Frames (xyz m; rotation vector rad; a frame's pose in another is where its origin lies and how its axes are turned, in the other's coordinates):
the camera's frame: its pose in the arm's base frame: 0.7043 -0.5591 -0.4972 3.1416 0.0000 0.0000
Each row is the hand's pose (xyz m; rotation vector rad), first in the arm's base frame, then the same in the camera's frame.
Working: the arm's base frame: its pose in the camera's frame: -0.7043 -0.5591 -0.4972 3.1416 0.0000 0.0000

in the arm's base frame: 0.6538 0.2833 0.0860 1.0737 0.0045 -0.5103
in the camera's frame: -0.0505 -0.8424 -0.5832 -1.9986 -0.5799 -0.0051
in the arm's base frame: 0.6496 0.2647 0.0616 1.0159 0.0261 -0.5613
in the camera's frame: -0.0547 -0.8238 -0.5588 -2.0402 -0.6469 -0.0301
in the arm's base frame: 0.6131 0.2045 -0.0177 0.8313 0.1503 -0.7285
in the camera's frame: -0.0912 -0.7636 -0.4795 -2.1519 -0.8767 -0.1809
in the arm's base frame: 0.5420 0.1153 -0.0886 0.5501 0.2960 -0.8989
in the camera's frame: -0.1623 -0.6744 -0.4086 -2.3112 -1.1566 -0.3809
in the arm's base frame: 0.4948 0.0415 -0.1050 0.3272 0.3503 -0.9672
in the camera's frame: -0.2095 -0.6006 -0.3922 -2.4566 -1.3186 -0.4776
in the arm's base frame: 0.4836 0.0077 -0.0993 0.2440 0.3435 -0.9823
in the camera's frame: -0.2207 -0.5668 -0.3979 -2.5201 -1.3708 -0.4793
